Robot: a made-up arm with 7 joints.
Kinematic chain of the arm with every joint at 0, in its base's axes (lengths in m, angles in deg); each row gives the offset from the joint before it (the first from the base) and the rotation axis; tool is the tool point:
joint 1: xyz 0 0 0.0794 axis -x
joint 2: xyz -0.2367 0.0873 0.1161 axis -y
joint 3: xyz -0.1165 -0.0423 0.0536 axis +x
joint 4: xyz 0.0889 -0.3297 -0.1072 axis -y
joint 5: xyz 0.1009 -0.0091 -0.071 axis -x
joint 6: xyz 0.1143 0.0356 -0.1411 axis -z
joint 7: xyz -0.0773 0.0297 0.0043 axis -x
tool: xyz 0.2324 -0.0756 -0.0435
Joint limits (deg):
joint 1: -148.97..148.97
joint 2: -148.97..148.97
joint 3: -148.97..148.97
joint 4: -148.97..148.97
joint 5: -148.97..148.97
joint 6: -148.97..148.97
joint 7: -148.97..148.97
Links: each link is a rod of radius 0.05 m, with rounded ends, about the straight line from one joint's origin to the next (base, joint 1, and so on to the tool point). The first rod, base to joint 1, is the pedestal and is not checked.
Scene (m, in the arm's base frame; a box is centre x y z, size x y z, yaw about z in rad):
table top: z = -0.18
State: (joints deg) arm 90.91 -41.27 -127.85 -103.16 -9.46 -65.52 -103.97
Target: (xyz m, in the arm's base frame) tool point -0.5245 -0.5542 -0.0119
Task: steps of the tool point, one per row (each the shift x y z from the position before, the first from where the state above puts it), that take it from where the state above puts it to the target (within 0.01 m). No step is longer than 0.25 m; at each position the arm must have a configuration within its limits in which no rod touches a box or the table.
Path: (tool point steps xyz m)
1: -0.0412 -0.0363 0.1631
2: -0.0424 -0.0932 0.1475
3: -0.0420 -0.1435 0.1110
4: -0.0398 -0.1801 0.0564
5: -0.0352 -0.1955 -0.0109
6: -0.0283 -0.1848 -0.0823
7: -0.0187 -0.1475 -0.1472
8: -0.0069 -0.0869 -0.1949
9: 0.0071 -0.0114 -0.2171

